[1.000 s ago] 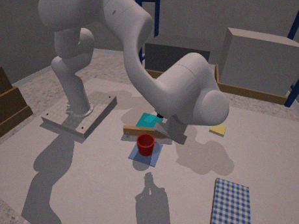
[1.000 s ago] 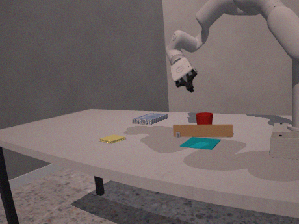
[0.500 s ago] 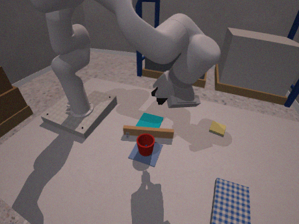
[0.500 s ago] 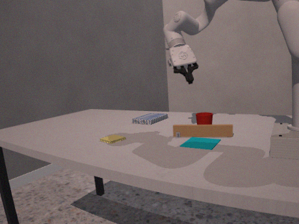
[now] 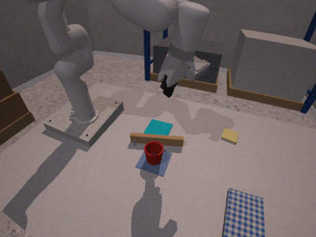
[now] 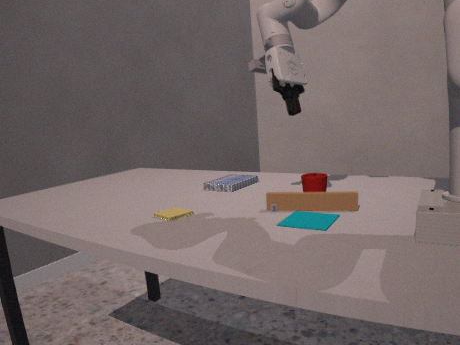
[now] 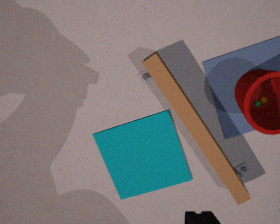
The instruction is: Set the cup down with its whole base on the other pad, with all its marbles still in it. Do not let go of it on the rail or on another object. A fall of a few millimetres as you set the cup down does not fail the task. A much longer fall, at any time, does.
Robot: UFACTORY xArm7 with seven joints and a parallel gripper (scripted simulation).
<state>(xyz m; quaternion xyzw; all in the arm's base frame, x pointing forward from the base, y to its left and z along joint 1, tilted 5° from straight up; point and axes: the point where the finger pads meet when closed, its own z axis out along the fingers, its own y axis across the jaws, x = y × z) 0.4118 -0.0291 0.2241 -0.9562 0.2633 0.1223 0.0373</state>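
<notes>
Right now my hand is 3 cm past the red cup, 11 cm to the left of it and 25 cm above it. Round my hand: yellow marble: 4 cm behind, 11 cm to the right, 25 cm below; wooden rail: 4 cm behind, 1 cm to the right, 26 cm below; teal pad: 4 cm behind, 8 cm to the left, 28 cm below.
</notes>
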